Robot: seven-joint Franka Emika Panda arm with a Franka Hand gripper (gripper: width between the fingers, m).
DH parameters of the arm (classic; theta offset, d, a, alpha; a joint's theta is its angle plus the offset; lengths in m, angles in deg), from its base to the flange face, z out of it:
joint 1: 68.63 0.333 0 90
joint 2: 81.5 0 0 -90
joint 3: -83.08 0.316 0.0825 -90
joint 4: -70.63 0 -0.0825 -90
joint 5: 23.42 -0.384 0 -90
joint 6: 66.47 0 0.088 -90
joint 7: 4.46 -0.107 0 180
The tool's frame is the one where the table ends.
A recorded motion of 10 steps. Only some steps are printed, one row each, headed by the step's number.
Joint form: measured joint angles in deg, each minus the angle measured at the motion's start. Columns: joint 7, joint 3, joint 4, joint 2, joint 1, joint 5, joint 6.
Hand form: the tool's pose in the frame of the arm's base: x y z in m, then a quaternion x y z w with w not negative. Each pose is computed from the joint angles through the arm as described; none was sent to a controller.
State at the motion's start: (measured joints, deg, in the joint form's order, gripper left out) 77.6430 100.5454 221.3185 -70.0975 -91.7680 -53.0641 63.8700
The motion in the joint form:
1: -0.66 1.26 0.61 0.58 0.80 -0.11 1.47
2: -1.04 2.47 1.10 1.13 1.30 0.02 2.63
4: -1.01 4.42 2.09 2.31 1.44 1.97 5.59
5: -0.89 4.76 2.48 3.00 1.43 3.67 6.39
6: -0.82 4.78 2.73 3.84 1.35 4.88 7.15
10: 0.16 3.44 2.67 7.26 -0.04 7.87 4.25
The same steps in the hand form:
1: 0.4026 -0.0197 0.3011 -0.87300 -0.46101 -0.05365 0.14989
2: 0.4023 -0.0097 0.3021 -0.86947 -0.47077 -0.05427 0.13944
4: 0.4018 0.0001 0.3056 -0.86004 -0.49590 -0.05610 0.10615
5: 0.4009 0.0009 0.3083 -0.85438 -0.50890 -0.05372 0.09038
6: 0.4010 -0.0006 0.3130 -0.85143 -0.51601 -0.05573 0.07552
10: 0.3963 -0.0174 0.3323 -0.84794 -0.52451 -0.04980 0.05838

